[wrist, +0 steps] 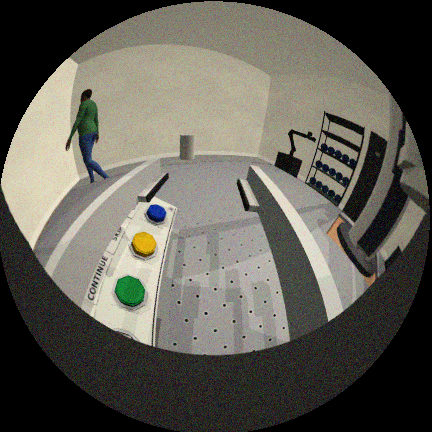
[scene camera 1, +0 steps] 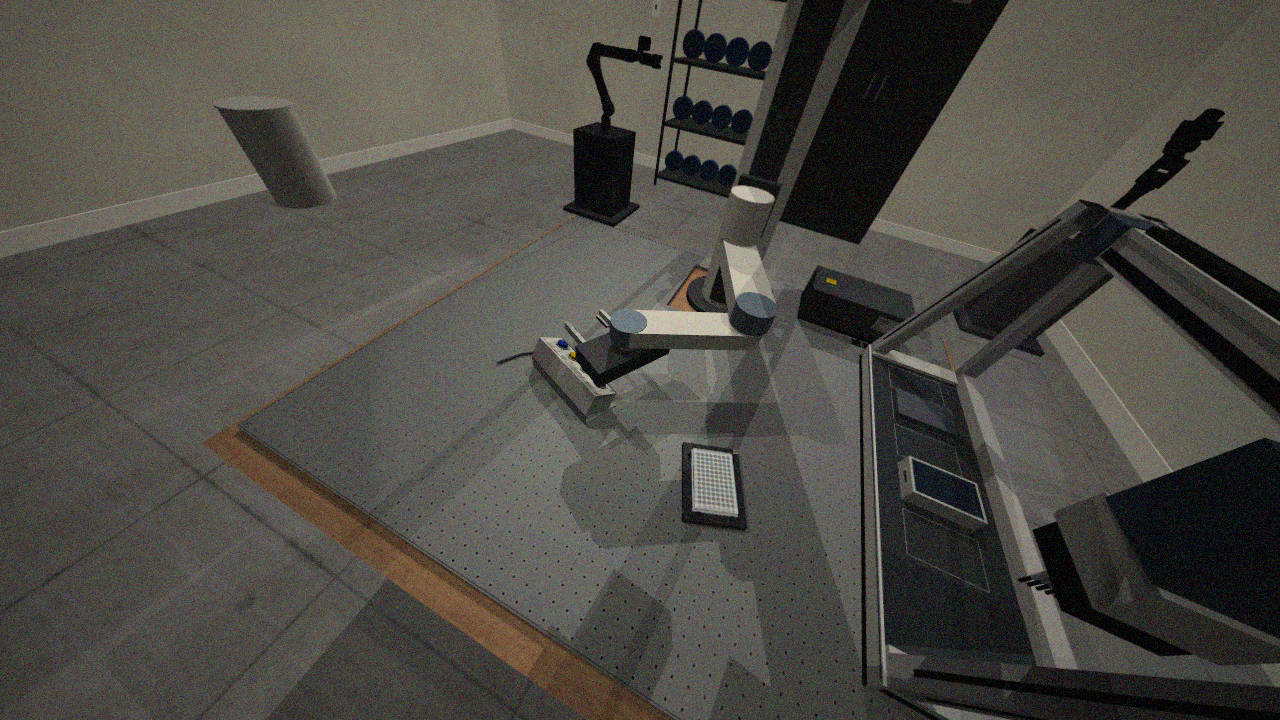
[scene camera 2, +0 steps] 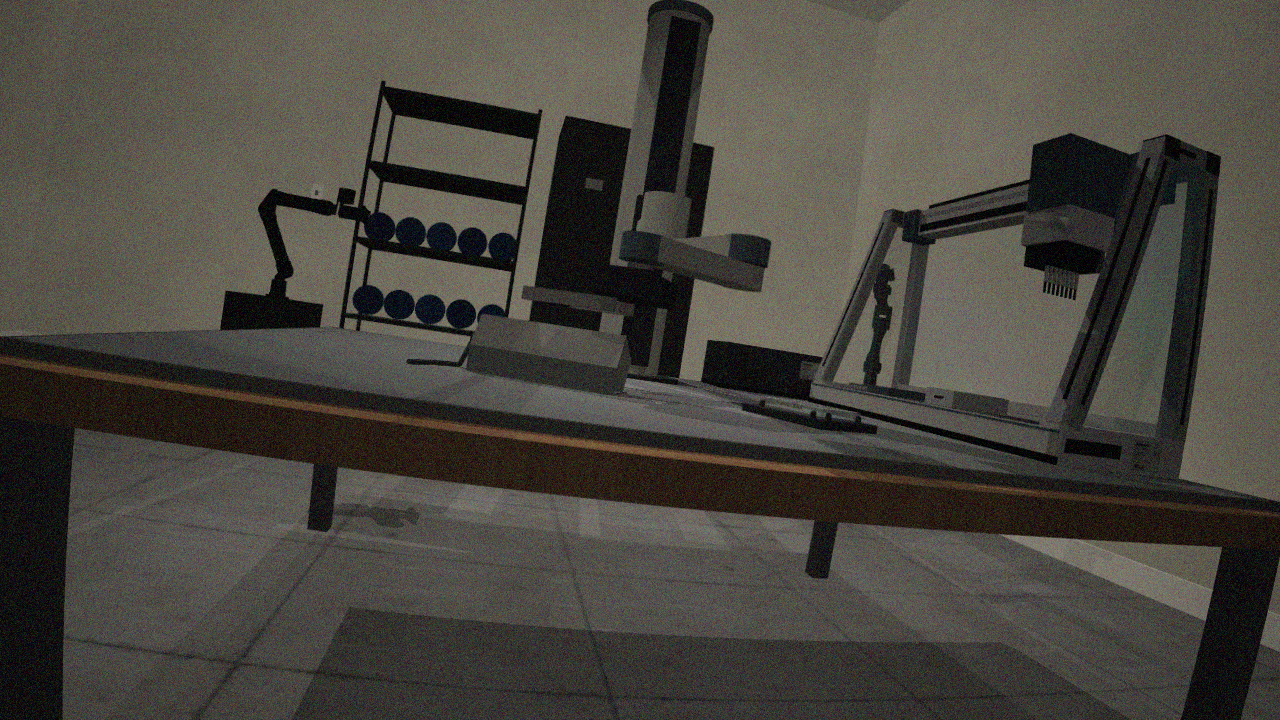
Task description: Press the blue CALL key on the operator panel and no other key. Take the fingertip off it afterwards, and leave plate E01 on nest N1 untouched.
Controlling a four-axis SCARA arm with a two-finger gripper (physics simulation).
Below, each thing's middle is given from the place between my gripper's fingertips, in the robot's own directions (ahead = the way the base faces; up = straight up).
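Well plate [scene camera 1: 713, 483]: 410 mm to the left of my hand, 180 mm ahead of it, 110 mm below it.
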